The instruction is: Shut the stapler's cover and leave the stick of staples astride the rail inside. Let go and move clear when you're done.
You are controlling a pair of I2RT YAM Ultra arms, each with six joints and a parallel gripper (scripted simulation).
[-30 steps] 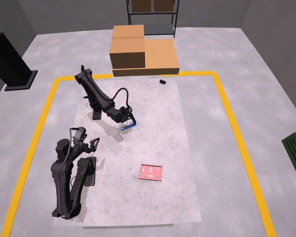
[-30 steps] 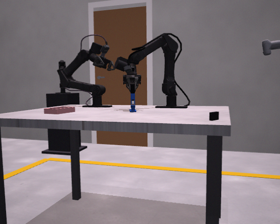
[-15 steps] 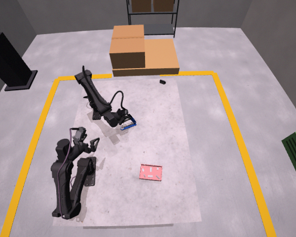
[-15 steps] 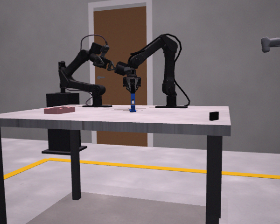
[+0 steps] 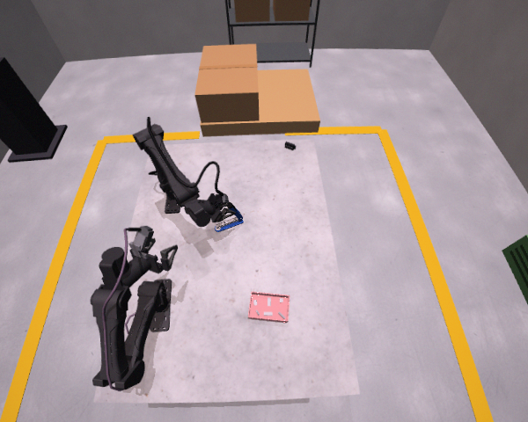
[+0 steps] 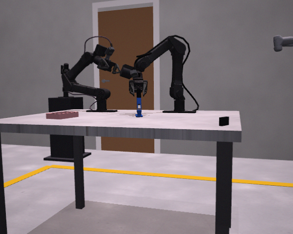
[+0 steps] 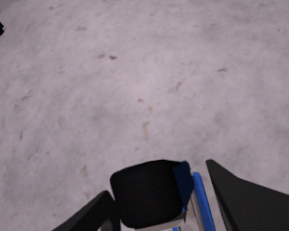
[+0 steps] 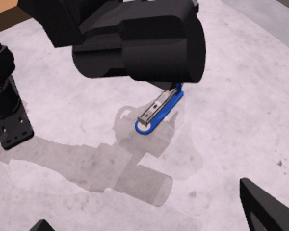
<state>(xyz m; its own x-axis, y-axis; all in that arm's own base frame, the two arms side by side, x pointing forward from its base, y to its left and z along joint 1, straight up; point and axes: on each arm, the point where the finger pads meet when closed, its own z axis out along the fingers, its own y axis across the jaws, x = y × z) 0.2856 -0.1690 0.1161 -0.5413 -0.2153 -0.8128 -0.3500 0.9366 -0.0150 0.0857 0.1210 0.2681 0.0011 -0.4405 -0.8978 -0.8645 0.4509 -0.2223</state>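
Right now my left hand is 60 mm above the stapler. From my left hand the other things lie so: black block: 440 mm to the left, 300 mm ahead, 100 mm below; pink tray: 380 mm to the right, 130 mm ahead, 100 mm below.
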